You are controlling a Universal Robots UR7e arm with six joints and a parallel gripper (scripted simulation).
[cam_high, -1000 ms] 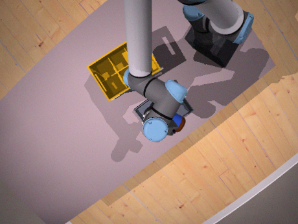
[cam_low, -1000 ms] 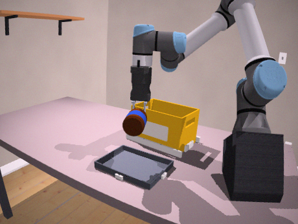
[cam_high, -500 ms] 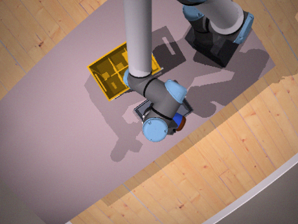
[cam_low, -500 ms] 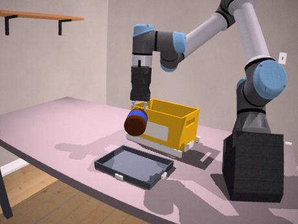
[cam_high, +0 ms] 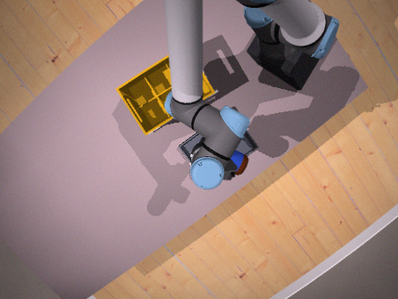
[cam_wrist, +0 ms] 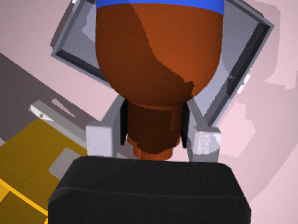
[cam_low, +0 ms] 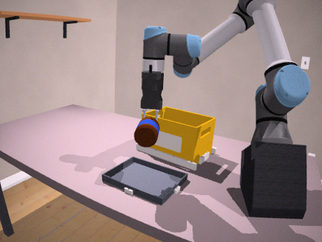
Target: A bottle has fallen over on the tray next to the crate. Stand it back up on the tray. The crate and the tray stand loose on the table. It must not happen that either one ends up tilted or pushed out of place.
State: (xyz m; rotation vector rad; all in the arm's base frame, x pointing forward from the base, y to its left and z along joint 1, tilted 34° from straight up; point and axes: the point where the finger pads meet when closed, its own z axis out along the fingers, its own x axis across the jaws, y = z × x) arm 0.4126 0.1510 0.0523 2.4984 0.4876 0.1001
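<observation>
Now: the bottle 2 cm behind my hand, 5 cm to the left of it and 1 cm below it. Also, from my hand: dark grey tray 1 cm behind, 5 cm to the left, 19 cm below; yellow crate 3 cm behind, 24 cm to the right, 12 cm below.
</observation>
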